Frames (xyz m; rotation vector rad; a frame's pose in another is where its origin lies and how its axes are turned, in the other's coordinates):
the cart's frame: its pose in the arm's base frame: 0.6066 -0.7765 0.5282 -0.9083 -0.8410 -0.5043
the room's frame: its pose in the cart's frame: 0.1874 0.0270 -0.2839 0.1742 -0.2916 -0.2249
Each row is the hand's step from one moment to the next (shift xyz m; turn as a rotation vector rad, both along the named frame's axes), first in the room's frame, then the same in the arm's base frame.
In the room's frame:
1: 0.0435 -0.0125 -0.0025 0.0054 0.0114 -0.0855
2: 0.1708 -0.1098 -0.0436 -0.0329 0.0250 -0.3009
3: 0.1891 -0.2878 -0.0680 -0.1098 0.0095 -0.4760
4: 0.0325 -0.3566 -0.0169 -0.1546 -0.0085 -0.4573
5: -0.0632 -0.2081 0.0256 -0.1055 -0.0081 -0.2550
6: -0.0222 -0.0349 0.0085 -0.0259 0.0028 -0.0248
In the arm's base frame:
1: 0.0046 -0.0079 0.0444 0.0662 -0.0547 -0.0097
2: -0.0018 -0.0968 0.1837 0.2086 -0.2056 -0.0804
3: -0.1048 -0.2342 0.2395 0.2935 -0.3489 -0.1757
4: -0.2288 -0.2521 0.1123 0.2565 -0.3499 -0.2119
5: -0.1791 -0.1257 -0.0084 0.1355 -0.1985 -0.1359
6: -0.0359 -0.0186 -0.0120 0.0115 -0.0177 -0.0291

